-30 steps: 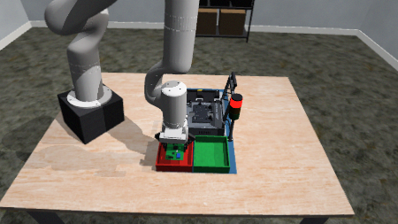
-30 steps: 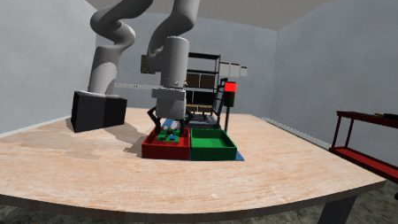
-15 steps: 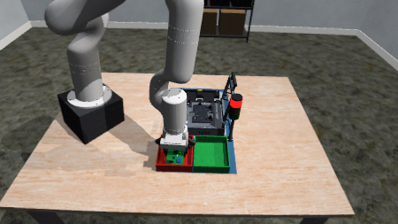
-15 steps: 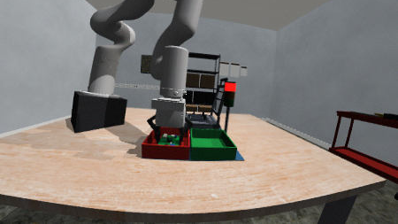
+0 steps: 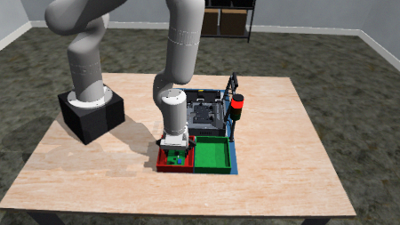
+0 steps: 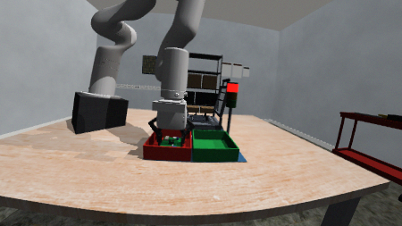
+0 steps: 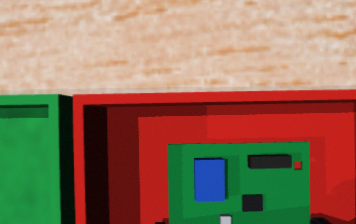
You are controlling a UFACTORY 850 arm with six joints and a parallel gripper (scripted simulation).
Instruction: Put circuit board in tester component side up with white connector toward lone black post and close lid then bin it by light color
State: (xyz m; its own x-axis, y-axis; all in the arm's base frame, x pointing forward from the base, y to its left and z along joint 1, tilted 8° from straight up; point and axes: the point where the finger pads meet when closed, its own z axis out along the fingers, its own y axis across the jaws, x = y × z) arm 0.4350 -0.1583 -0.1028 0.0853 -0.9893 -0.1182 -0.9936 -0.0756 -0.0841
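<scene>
Right now my hand is 1 cm above the red bin. The rest, counted from my hand: dark nest: 9 cm ahead, 22 cm to the left, 4 cm above; then green bin: 15 cm ahead, 1 cm to the left, 1 cm below; then green circuit board: 1 cm below.
</scene>
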